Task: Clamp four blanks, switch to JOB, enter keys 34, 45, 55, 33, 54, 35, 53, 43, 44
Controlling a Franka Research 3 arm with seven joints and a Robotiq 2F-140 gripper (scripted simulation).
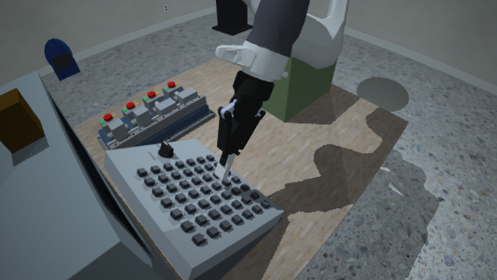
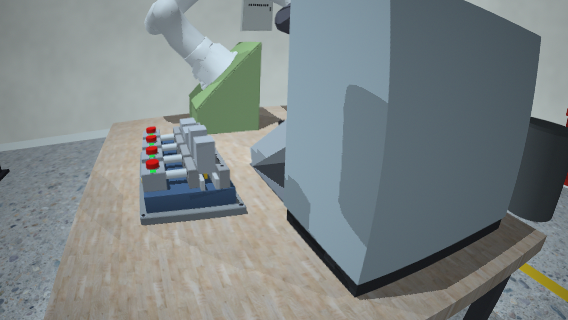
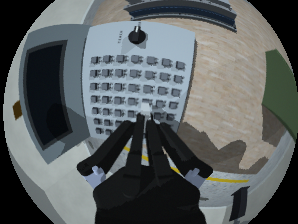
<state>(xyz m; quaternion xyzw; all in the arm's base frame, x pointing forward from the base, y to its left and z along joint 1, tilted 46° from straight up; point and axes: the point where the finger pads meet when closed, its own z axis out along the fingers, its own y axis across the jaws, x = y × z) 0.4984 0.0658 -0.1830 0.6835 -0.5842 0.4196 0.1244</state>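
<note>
Right now my hand is 6 cm short of the key, 4 cm above it and 3 cm to the right of it. The rest, counted from my hand: grey keypad (8 cm below, 8 cm ahead, 5 cm to the right); then black selector knob (17 cm to the right, 5 cm ahead, 3 cm below).
</note>
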